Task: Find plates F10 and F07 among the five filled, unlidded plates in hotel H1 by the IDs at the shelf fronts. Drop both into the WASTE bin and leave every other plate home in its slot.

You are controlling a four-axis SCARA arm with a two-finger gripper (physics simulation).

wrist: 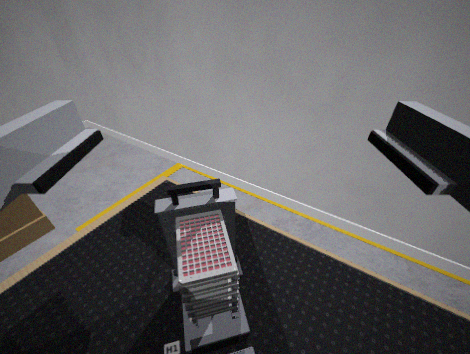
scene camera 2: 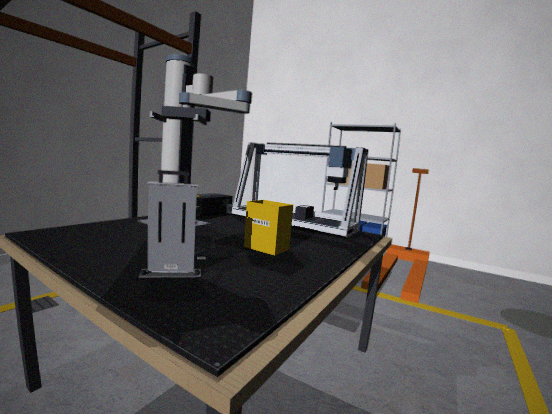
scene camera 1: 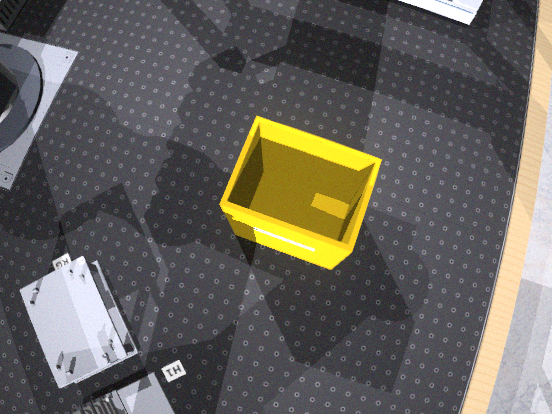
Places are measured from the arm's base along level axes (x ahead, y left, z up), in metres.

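Pixels of known places: gripper, fingertip midpoint: (wrist: 235,119) (scene camera 2: 173,115).
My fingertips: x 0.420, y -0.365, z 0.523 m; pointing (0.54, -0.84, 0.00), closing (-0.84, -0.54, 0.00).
Observation:
Behind a point stands the place of what it marks.
My gripper (scene camera 2: 179,116) @(x 0.420, y -0.365, z 0.523 m) (wrist: 235,119) @(x 0.420, y -0.365, z 0.523 m) is open and empty, its two fingers wide apart. In scene camera 2 it is high above hotel H1 (scene camera 2: 172,230) @(x 0.592, y -0.491, z 0.153 m), whose grey back panel hides the plates there. In the wrist view the hotel (wrist: 227,204) @(x 0.531, y -0.512, z 0.286 m) is below and ahead, with a black handle on top. Its top plate (wrist: 205,245) @(x 0.513, y -0.424, z 0.278 m) has pink-filled wells; several plates are stacked under it, and their shelf-front IDs are not readable. The yellow WASTE bin (scene camera 1: 320,256) @(x 0.698, y -0.086, z 0.103 m) (scene camera 2: 270,240) @(x 0.699, y -0.086, z 0.070 m) stands upright; no plate shows inside it in scene camera 1.
A low stand (scene camera 1: 50,320) @(x 0.352, y -0.311, z 0.072 m) with upright pins, beside the RG label (scene camera 1: 62,261) @(x 0.305, y -0.225, z 0.013 m), is near the H1 label (scene camera 1: 174,370) @(x 0.548, y -0.317, z 0.013 m) (wrist: 171,348) @(x 0.549, y -0.318, z 0.013 m). The arm's column (scene camera 2: 171,145) @(x 0.039, y -0.064, z 0.433 m) rises behind the hotel. A gantry machine (scene camera 2: 300,149) @(x 0.437, y 0.623, z 0.485 m) and a dark box (scene camera 2: 215,205) @(x -0.039, y 0.380, z 0.071 m) stand farther back.

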